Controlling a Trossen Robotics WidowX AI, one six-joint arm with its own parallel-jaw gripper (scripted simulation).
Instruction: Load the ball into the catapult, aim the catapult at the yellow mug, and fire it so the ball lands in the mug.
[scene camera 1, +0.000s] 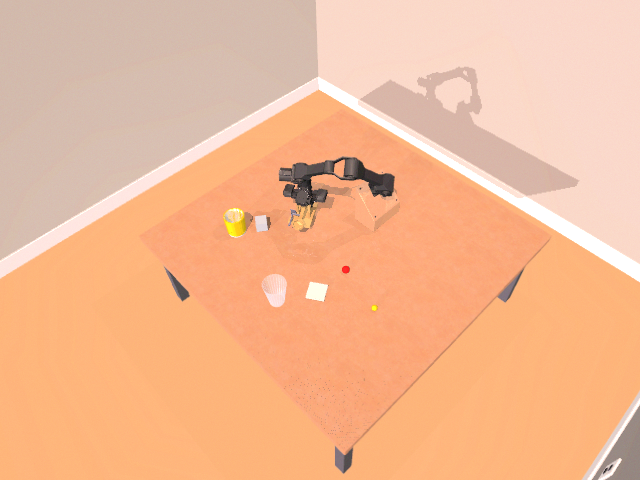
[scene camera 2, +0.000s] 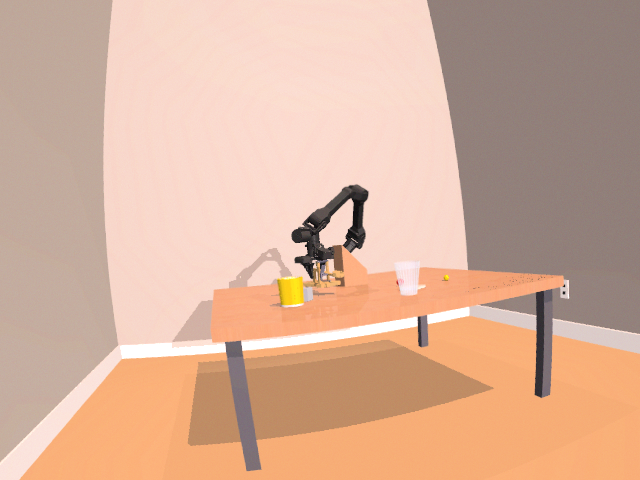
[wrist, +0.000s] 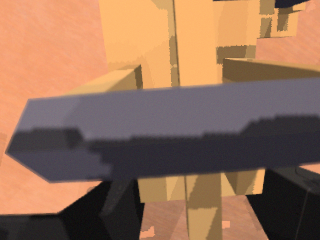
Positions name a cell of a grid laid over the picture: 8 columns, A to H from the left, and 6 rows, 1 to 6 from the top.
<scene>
In view: my gripper (wrist: E4), a wooden catapult (wrist: E3) and a clear cup (scene camera 2: F4).
The wrist view misses the clear cup: it is out of frame.
</scene>
